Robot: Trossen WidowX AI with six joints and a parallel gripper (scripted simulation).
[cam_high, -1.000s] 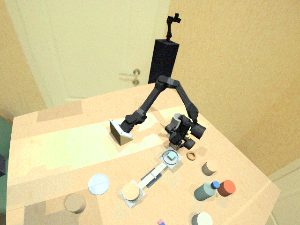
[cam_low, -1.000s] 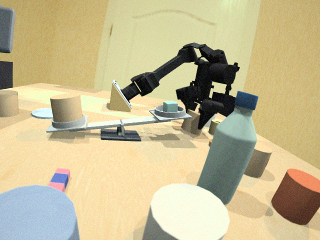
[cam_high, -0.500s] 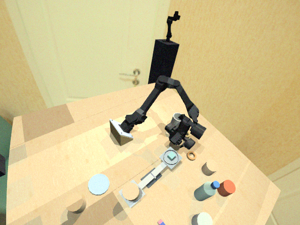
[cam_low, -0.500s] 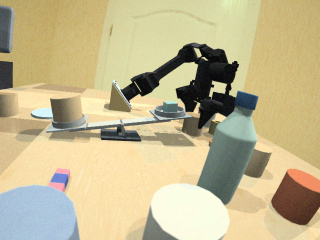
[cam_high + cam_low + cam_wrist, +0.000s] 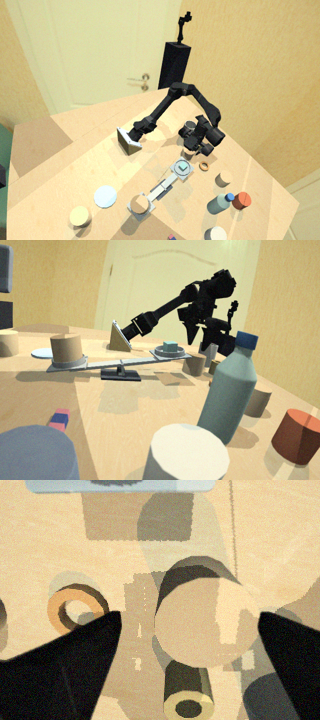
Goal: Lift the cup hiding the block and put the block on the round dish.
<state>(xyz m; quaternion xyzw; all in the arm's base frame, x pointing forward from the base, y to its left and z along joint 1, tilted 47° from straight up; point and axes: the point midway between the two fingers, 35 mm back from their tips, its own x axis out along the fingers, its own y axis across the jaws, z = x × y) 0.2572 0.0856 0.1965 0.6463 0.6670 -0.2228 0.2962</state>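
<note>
The teal block lies 40 mm ahead of my gripper tip and 100 mm to the right of it. From my gripper tip the other things lie so: red cylinder 370 mm ahead, 50 mm to the left, 50 mm below; then teal bottle 280 mm ahead, 90 mm to the right, 20 mm above; then small balance 60 mm ahead, 230 mm to the right, 70 mm below.
</note>
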